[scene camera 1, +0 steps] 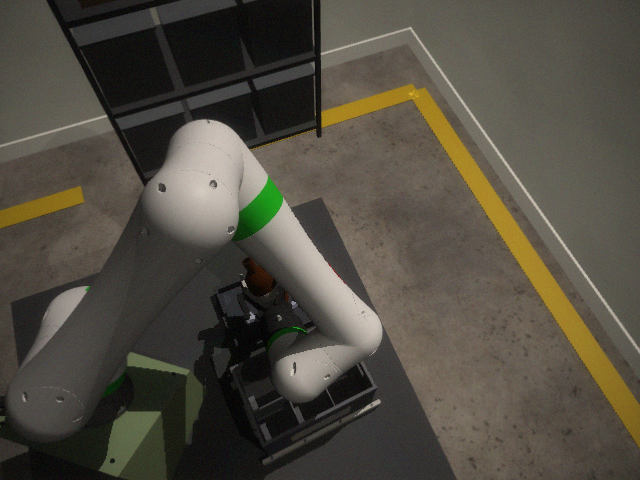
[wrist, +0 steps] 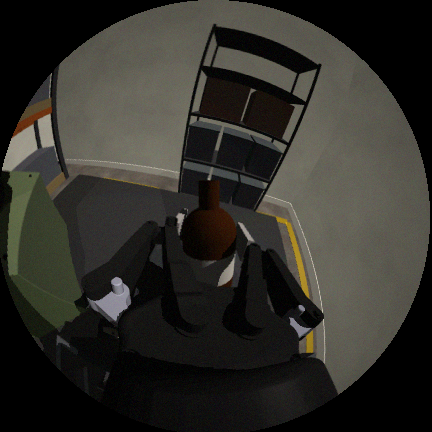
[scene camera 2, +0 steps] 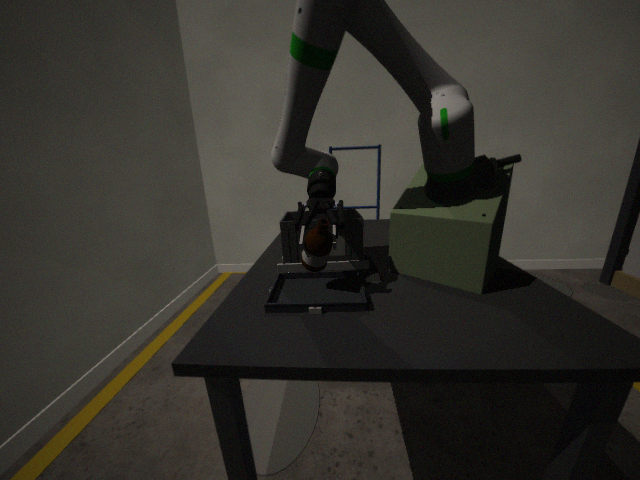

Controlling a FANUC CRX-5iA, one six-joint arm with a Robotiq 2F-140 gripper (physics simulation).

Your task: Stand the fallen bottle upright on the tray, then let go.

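Frame: origin at the arm's base, x left, y back, z up, level; millimetres.
Seen in the pictures: gripper, fingertip midpoint: (scene camera 1: 258, 273) (wrist: 210, 223) (scene camera 2: 317, 247); arm's base at its link origin: (scene camera 2: 450, 187).
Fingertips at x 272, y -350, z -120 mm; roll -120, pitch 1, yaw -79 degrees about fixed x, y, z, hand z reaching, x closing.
Pixels of each thing's middle, then the offset from my fingertips to it. Level surfaces: height alone.
- brown bottle at the middle of its body: (wrist: 208, 238) (scene camera 1: 261, 282) (scene camera 2: 318, 243) dy -6, dx -27, dz +1 mm
- shallow dark tray at the middle of its body: (wrist: 200, 275) (scene camera 1: 271, 303) (scene camera 2: 316, 289) dy -17, dx -28, dz -136 mm
- divided dark box at the middle of its body: (scene camera 1: 303, 387) (scene camera 2: 322, 237) dy -67, dx -284, dz -61 mm
- dark table at its surface level: dz -148 mm
The brown bottle (scene camera 1: 260, 280) (scene camera 2: 317, 241) (wrist: 209, 232) with a white label is held between the fingers, off the table. It is tilted, neck end up and base lower; in scene camera 2 it looks foreshortened, with the base low. My gripper (scene camera 1: 263, 290) (scene camera 2: 317, 238) (wrist: 210, 223) is shut on the bottle around its body. The shallow dark tray (scene camera 1: 232, 301) (scene camera 2: 289, 308) lies on the table below; in scene camera 2 the bottle's base shows above the tray's back edge. The arm and gripper hide much of the tray in scene camera 1.
A divided dark box (scene camera 1: 323, 414) (scene camera 2: 287, 242) stands beside the tray, under the arm's wrist in scene camera 1. A green pedestal (scene camera 1: 173, 403) (scene camera 2: 439, 248) (wrist: 37, 240) carries the arm's base. A shelf rack (scene camera 1: 318, 82) (wrist: 260, 45) stands beyond the dark table (scene camera 2: 439, 335).
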